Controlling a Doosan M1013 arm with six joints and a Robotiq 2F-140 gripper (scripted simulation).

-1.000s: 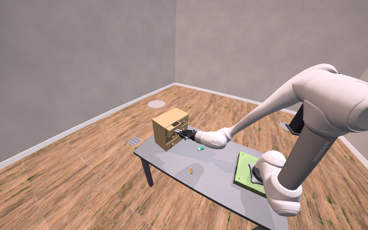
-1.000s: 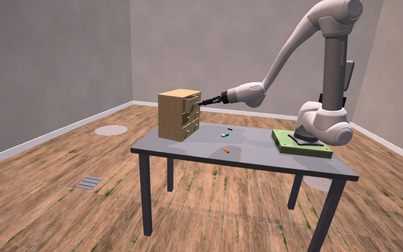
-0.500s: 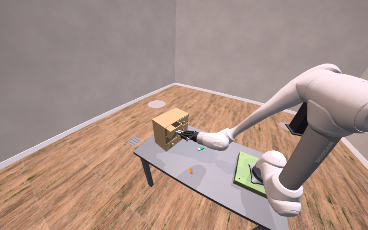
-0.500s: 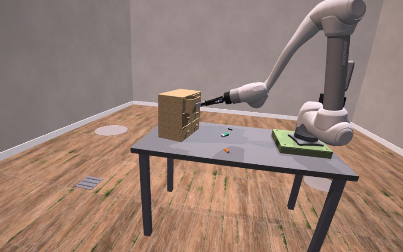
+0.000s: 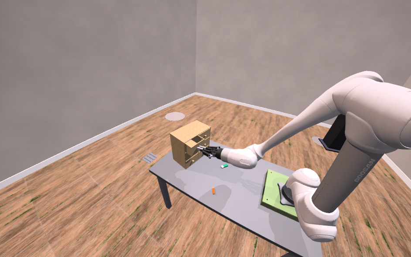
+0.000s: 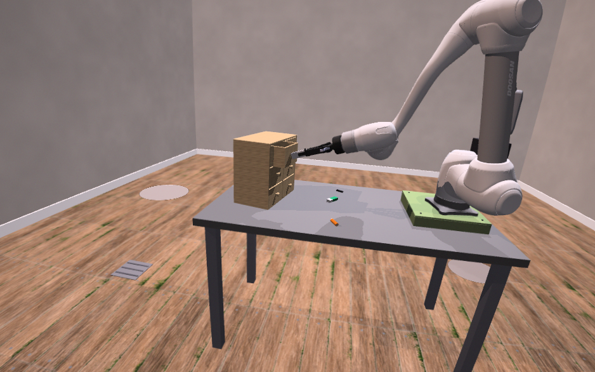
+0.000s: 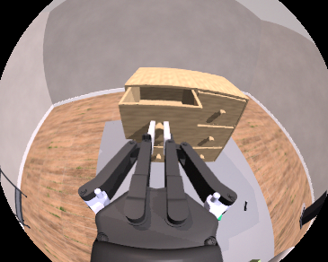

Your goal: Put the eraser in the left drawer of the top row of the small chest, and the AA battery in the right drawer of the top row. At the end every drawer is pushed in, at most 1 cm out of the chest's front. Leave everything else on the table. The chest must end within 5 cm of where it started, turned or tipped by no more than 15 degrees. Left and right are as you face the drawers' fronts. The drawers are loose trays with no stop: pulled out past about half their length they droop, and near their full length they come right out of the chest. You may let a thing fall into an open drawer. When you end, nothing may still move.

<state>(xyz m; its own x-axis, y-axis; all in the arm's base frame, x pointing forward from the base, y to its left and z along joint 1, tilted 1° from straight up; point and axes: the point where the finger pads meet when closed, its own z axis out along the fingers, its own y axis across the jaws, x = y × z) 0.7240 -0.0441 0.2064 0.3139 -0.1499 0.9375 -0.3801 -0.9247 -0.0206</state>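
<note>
Now: the eraser 250 mm below my hand, 180 mm behind it and 120 mm to the right of it. Round my hand: small dark object (270 mm to the right, 250 mm below, 250 mm behind); then orange AA battery (250 mm below, 160 mm behind, 150 mm to the left).
</note>
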